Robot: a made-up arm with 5 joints.
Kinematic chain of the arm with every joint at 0, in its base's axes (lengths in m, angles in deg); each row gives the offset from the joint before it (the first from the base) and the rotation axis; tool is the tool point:
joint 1: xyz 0 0 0.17 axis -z
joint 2: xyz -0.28 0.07 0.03 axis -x
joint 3: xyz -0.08 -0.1 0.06 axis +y
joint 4: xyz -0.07 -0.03 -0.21 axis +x
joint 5: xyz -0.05 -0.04 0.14 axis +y
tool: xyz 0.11 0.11 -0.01
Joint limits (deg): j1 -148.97..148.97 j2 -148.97..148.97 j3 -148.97..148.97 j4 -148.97..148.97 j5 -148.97..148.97
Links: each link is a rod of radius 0.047 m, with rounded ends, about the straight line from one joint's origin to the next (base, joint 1, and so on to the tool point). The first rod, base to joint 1, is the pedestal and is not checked.
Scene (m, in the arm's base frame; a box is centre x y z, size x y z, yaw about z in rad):
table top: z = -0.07
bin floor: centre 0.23 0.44 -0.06 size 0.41 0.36 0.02 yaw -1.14
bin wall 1: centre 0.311 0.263 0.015 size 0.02 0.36 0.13 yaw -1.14
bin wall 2: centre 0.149 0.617 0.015 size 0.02 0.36 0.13 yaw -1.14
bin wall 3: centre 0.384 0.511 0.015 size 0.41 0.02 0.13 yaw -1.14
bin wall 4: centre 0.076 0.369 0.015 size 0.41 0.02 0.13 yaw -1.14
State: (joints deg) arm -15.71 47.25 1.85 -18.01 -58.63
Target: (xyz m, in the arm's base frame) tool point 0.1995 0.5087 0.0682
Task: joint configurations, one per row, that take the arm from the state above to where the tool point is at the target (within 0.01 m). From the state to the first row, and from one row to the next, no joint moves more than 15 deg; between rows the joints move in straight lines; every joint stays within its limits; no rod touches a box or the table.
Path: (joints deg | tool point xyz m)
1: -2.31 43.14 6.70 -21.76 -63.29 | -0.4279 0.1018 0.2206
2: 11.08 39.04 11.56 -25.51 -67.95 | -0.4002 0.2096 0.2157
3: 24.48 34.93 16.41 -29.26 -72.60 | -0.3462 0.3105 0.2129
4: 37.87 30.83 21.27 -33.01 -77.26 | -0.2677 0.3979 0.2123
5: 51.27 26.72 26.12 -36.76 -81.92 | -0.1681 0.4659 0.2145
6: 64.66 22.62 30.98 -40.51 -86.58 | -0.0526 0.5091 0.2196
7: 78.06 18.51 35.83 -44.26 -91.23 | 0.0724 0.5241 0.2279
8: 91.45 14.41 40.68 -48.01 -95.89 | 0.1995 0.5087 0.2397
9: 93.84 21.76 31.49 -59.23 -90.81 | 0.2161 0.5161 0.1525
10: 96.23 29.10 22.30 -70.45 -85.73 | 0.1995 0.5087 0.0682

